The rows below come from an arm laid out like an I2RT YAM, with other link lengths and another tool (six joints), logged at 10 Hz.
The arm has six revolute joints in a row. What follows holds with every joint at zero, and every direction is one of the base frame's.
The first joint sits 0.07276 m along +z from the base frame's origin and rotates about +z.
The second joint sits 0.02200 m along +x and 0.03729 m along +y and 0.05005 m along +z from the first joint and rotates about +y.
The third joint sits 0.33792 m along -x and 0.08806 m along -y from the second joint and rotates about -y.
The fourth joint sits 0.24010 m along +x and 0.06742 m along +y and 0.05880 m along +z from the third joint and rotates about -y.
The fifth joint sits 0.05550 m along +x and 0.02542 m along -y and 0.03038 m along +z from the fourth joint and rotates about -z.
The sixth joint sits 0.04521 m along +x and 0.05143 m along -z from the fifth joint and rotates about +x.
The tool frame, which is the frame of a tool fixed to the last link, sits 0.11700 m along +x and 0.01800 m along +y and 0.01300 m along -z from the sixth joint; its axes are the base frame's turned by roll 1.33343, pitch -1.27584 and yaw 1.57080 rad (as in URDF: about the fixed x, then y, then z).
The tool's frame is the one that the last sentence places.
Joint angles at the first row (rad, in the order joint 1, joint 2, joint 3, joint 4, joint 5, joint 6):
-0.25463 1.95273 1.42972 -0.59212 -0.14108 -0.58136
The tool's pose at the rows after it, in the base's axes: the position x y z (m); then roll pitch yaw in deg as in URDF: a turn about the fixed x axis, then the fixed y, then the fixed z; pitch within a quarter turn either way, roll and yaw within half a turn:
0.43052 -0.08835 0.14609 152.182 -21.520 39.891
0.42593 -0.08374 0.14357 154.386 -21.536 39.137
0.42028 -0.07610 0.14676 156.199 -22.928 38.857
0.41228 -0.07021 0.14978 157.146 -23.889 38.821
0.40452 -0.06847 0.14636 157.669 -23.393 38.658
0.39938 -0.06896 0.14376 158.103 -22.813 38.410
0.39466 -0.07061 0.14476 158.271 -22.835 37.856
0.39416 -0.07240 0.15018 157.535 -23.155 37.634
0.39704 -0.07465 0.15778 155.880 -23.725 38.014
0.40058 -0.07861 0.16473 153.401 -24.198 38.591
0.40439 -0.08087 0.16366 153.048 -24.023 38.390
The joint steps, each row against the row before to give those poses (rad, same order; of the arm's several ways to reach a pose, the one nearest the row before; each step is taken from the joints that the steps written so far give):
0.00000 0.01684 -0.00925 -0.00608 -0.00617 0.00456
-0.00001 0.00314 -0.00306 -0.02143 -0.01984 0.00765
-0.00001 -0.01684 -0.01686 -0.00772 -0.03684 0.00769
0.00002 -0.02605 -0.03054 0.00297 -0.02308 0.00309
-0.00001 -0.01232 -0.03069 0.00614 0.00150 -0.00153
-0.00304 -0.00461 -0.01542 -0.00151 0.00307 -0.00307
-0.00767 -0.01226 -0.01390 0.00005 -0.00150 0.00153
-0.00310 -0.01383 0.00153 -0.00155 0.00455 0.00457
-0.00001 -0.01375 0.00924 0.00452 0.00915 0.00153
0.00003 -0.01533 0.00304 0.01838 0.01838 0.00004
0.00000 0.01056 0.01070 0.00317 0.00780 0.00304

